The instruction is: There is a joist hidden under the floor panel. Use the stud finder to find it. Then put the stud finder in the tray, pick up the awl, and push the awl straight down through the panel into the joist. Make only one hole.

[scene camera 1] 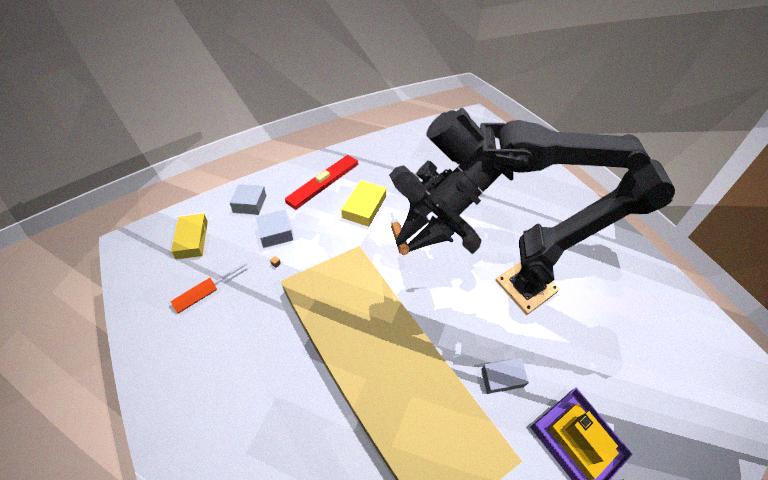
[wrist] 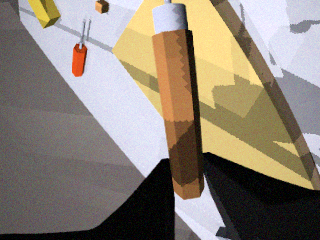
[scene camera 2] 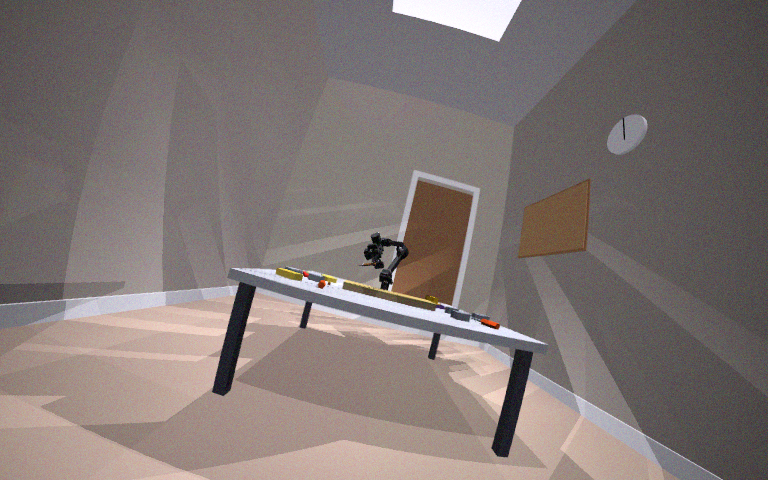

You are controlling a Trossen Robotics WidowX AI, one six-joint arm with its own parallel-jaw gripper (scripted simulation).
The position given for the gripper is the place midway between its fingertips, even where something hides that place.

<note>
The gripper (scene camera 1: pixel 401 247) carries an awl. Also in view: an orange screwdriver (scene camera 1: pixel 185 300), a grey block (scene camera 1: pixel 506 375) and a red level (scene camera 1: pixel 303 194).
The gripper is seen too in the wrist view (wrist: pixel 186 163). The wrist view does not show the grey block: it is out of frame. The wrist view does not show the red level: it is out of frame.
</note>
